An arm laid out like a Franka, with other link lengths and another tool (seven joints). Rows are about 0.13 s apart.
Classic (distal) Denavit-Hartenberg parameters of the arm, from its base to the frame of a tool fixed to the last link. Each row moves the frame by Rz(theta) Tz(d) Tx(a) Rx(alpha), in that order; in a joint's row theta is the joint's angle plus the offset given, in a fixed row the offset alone. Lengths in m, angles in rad.
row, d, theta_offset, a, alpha
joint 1, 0.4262, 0, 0, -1.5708
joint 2, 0, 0, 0, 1.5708
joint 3, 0.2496, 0, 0.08, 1.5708
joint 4, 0, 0, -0.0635, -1.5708
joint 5, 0.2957, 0, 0, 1.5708
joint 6, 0, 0, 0.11, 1.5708
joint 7, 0.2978, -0.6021, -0.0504, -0.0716
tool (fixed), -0.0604, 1.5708, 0, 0
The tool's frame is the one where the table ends.
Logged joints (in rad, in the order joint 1, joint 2, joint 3, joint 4, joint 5, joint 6, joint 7), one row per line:
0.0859, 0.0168, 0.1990, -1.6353, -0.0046, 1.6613, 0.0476
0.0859, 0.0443, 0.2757, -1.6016, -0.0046, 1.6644, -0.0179
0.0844, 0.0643, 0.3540, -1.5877, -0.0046, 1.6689, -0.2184
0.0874, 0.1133, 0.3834, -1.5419, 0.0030, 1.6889, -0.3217
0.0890, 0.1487, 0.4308, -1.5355, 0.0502, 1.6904, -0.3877
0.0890, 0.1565, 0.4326, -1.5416, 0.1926, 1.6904, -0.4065
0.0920, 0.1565, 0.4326, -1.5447, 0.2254, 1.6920, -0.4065
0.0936, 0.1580, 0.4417, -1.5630, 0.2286, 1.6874, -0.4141
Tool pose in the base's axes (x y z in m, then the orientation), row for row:
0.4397, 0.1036, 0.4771, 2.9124, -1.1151, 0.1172
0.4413, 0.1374, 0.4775, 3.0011, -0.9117, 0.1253
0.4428, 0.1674, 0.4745, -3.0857, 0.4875, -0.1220
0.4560, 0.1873, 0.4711, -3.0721, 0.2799, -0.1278
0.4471, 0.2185, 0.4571, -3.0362, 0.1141, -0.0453
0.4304, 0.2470, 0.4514, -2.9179, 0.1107, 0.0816
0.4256, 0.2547, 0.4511, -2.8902, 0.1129, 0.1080
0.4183, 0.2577, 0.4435, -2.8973, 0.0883, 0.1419
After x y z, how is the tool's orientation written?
As a rotation vector, in radians.
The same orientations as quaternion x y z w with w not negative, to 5 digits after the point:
0.93318, -0.35730, 0.03755, 0.01041
0.95606, -0.29044, 0.03992, 0.00128
-0.98697, 0.15593, -0.03902, 0.00762
-0.99466, 0.09062, -0.04138, 0.02706
-0.99786, 0.03750, -0.01489, 0.05143
-0.99283, 0.03767, 0.02776, 0.11000
-0.99093, 0.03871, 0.03703, 0.12327
-0.99119, 0.03021, 0.04855, 0.11945

